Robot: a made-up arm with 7 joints.
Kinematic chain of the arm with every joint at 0, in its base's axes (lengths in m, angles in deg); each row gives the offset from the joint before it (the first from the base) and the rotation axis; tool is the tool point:
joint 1: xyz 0 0 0.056 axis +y
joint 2: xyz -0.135 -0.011 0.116 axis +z
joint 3: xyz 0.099 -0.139 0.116 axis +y
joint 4: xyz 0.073 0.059 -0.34 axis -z
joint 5: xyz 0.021 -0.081 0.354 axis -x
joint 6: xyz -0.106 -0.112 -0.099 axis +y
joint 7: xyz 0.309 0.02 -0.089 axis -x
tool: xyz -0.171 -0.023 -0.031
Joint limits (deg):
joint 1: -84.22..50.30
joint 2: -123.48..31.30
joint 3: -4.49..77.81
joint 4: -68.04..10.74
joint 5: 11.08..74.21
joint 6: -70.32..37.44
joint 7: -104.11..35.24
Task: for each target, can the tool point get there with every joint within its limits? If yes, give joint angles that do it. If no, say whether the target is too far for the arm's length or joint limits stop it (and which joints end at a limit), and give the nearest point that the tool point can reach.
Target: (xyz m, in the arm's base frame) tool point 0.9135 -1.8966 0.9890
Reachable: no: too far | nearest point 0.1614 -0.5740 0.3652 | short by 1.644 m
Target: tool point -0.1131 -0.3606 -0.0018
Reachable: yes | joints -33.27 -53.87 16.94 -36.77 17.17 -6.90 -87.63
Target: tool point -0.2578 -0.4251 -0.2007
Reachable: yes | joints -70.41 -86.44 12.09 -40.03 42.41 -28.54 0.84
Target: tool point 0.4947 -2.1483 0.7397
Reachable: no: too far | nearest point 0.1402 -0.5792 0.3738 | short by 1.650 m
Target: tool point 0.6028 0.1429 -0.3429
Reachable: no: joint limits stop it (at a limit: joint 1, joint 2, joint 4, joint 5) | nearest point 0.4459 0.0343 -0.1395 | short by 0.279 m
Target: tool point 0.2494 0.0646 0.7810
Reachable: no: joint limits stop it (at a limit: joint 2, joint 3, joint 4, joint 5, joint 6) | nearest point 0.1738 0.0258 0.5614 | short by 0.235 m
